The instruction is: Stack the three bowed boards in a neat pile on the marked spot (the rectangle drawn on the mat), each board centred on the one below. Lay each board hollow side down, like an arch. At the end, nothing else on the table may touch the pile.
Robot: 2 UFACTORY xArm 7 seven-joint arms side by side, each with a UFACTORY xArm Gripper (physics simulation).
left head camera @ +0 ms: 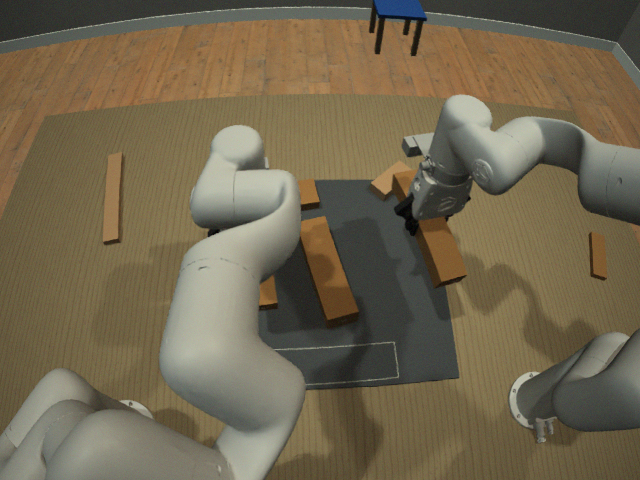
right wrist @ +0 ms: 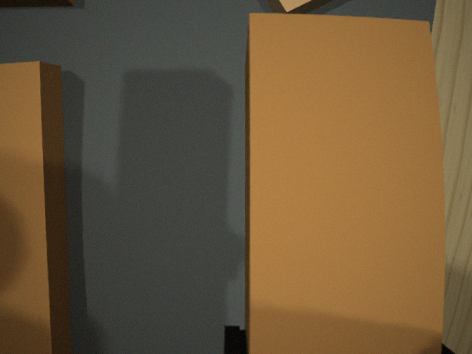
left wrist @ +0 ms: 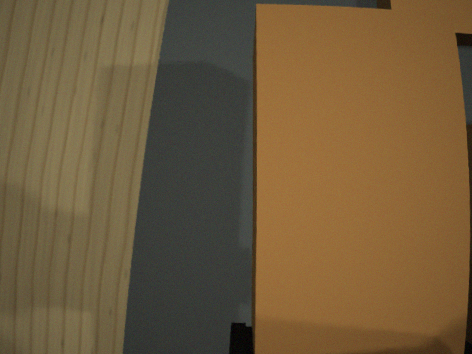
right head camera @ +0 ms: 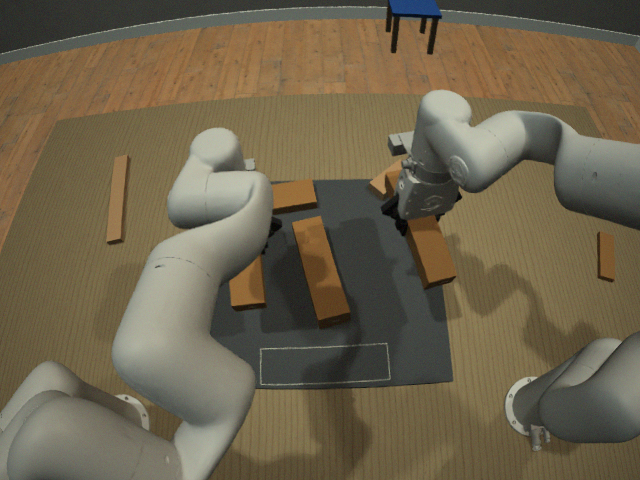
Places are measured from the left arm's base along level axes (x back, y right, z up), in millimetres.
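Pixels of known places: right gripper, fingertip midpoint: [left head camera: 424, 226] [right head camera: 416, 226]; right arm's base, origin of the base link: [left head camera: 533, 400] [right head camera: 531, 406].
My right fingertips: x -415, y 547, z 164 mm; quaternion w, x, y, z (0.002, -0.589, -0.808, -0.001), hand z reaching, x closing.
Observation:
For each thing: its middle in the pictures, then the offset to it from my right fingertips.
- left board, body centre: [left head camera: 253, 249] [right head camera: 245, 248] dy -316, dx +51, dz -39 mm
- right board, body centre: [right head camera: 418, 225] [left head camera: 426, 225] dy +1, dx +5, dz +10 mm
- middle board, body centre: [right wrist: 9, 236] [right head camera: 319, 268] [left head camera: 325, 268] dy -179, dx +33, dz -131 mm
- short orange block, body centre: [left head camera: 294, 196] [right head camera: 292, 196] dy -260, dx -156, dz -146 mm
- paler block, body centre: [right head camera: 391, 179] [left head camera: 391, 180] dy -31, dx -224, dz -145 mm
The left board [left head camera: 268, 294] [right head camera: 248, 284] [left wrist: 360, 175] is held above the mat, its shadow set off to one side. My left gripper [left wrist: 355, 345] is shut on it across its width; the arm mostly hides this gripper in the head views. The right board [left head camera: 440, 248] [right head camera: 430, 248] [right wrist: 345, 175] is held above the mat's right edge by my right gripper [left head camera: 430, 219] [right head camera: 421, 219] [right wrist: 345, 345], which is shut on it. The middle board [left head camera: 329, 273] [right head camera: 321, 273] [right wrist: 20, 200] lies slanted between them. The marked rectangle [left head camera: 395, 359] [right head camera: 388, 361] is at the mat's near edge, partly behind the left arm in the left head view.
A short orange block [left head camera: 310, 193] [right head camera: 294, 195] lies at the dark mat's back edge. A paler block [left head camera: 385, 183] [right head camera: 381, 183] lies at the back right, near the right board's far end. Thin strips lie far left [left head camera: 112, 196] [right head camera: 117, 198] and far right [left head camera: 598, 255] [right head camera: 606, 256].

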